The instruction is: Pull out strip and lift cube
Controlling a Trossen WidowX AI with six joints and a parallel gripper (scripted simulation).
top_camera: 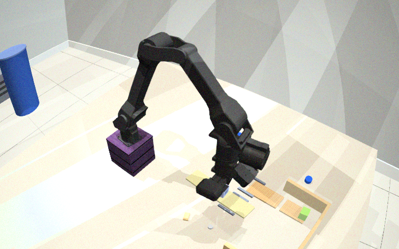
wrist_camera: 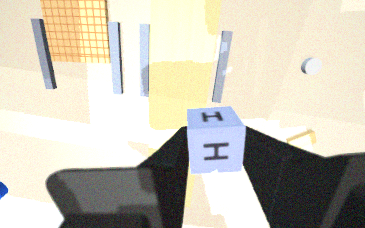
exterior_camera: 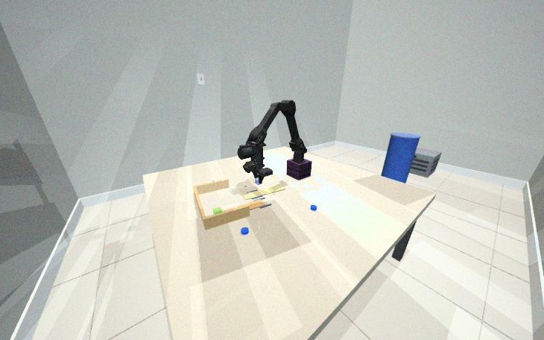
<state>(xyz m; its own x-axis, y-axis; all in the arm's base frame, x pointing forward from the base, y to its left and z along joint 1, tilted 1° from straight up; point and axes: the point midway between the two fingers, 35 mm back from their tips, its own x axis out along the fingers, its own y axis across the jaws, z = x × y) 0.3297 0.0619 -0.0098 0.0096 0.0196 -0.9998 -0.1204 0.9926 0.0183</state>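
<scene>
Right now my gripper tip is 110 mm to the left of the yellow chip, 50 mm above it and 40 mm past it. Also, from my gripper tip: light blue cube 10 mm above.
</scene>
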